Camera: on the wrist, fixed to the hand. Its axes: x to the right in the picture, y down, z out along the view.
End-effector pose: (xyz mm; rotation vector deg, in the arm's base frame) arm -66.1 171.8 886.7 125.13 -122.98 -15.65
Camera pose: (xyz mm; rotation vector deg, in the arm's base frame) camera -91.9 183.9 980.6 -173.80 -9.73 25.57
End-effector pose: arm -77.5 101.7 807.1 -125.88 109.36 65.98
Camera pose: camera -68.4 68.3 898.9 -140.63 -19.12 46.41
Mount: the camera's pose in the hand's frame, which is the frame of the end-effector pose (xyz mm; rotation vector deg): -19.8 41.2 -86.8 -6.17 -4.94 -94.91
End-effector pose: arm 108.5 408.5 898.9 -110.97 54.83 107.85
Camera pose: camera 151.9 329.7 938.1 -91.65 -41.50 51.31
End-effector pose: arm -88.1 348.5 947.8 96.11 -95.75 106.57
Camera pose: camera -162.6 409.1 927.8 111.10 0.54 44.23
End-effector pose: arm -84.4 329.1 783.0 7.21 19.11 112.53
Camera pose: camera -133.5 280.5 713.3 -7.14 8.45 18.81
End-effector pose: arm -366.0 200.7 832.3 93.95 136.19 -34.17
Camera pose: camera -314.6 233.8 909.0 40.71 -168.98 33.54
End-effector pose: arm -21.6 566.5 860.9 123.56 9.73 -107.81
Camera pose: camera 69.1 553.2 895.8 -63.51 -91.18 83.87
